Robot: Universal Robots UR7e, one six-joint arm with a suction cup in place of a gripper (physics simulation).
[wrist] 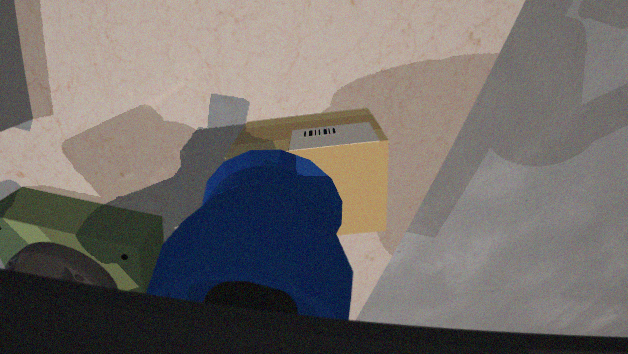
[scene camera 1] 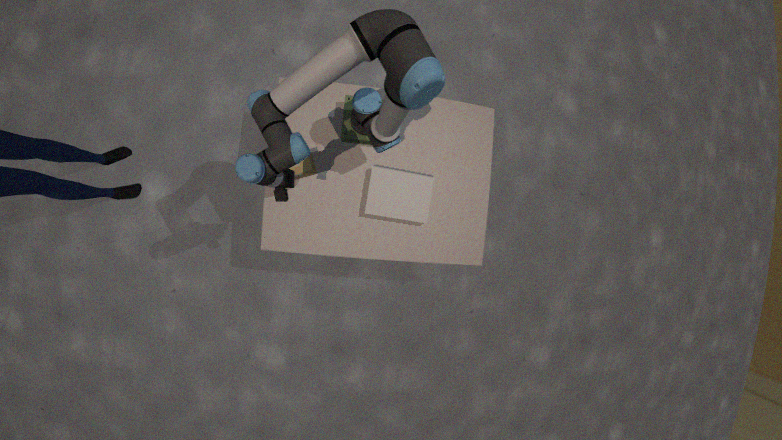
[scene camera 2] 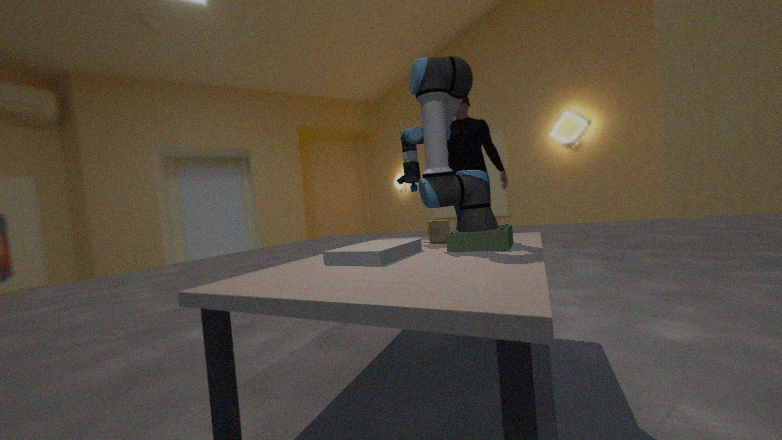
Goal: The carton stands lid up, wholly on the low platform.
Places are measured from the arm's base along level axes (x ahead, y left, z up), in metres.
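Pixels of known places: end effector, tool point: [wrist: 272, 214] [scene camera 2: 414, 191]; arm's base, origin of the base link: [wrist: 69, 280] [scene camera 2: 477, 229].
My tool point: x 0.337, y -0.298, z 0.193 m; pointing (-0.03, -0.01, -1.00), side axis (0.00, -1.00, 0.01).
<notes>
For each thing: its top centre in the pictures, then the offset to it from my tool point. Level surfaces: height alone.
- yellow-brown carton, middle of its top: [wrist: 311, 197] [scene camera 1: 294, 163] [scene camera 2: 437, 220] 0.104 m back, 0.029 m right, 0.164 m down
- low platform, middle of its top: [scene camera 2: 375, 244] [scene camera 1: 399, 195] 0.025 m ahead, 0.480 m left, 0.216 m down
- table, its level: 0.264 m down
The yellow-brown carton [scene camera 1: 307, 165] [scene camera 2: 438, 232] [wrist: 362, 190] rests on the table, off the platform. A plain bright face is up; the darker face with tape and a barcode label is turned sideways. The low platform [scene camera 1: 399, 194] [scene camera 2: 377, 249] is a pale flat block; in the wrist view a dark side of the platform [wrist: 12, 60] shows at the upper left. My blue suction cup [scene camera 2: 413, 187] [wrist: 270, 200] is off, holds nothing and hangs well above the table. It hides part of the carton in the wrist view; the cup is hidden in scene camera 1.
The table [scene camera 1: 453, 164] [scene camera 2: 382, 290] [wrist: 150, 40] carries a green block [scene camera 2: 478, 240] [wrist: 50, 200] under the arm's base, beside the carton. The table edge is close to the carton's other side. A person [scene camera 1: 49, 148] [scene camera 2: 469, 145] stands beyond that edge.
</notes>
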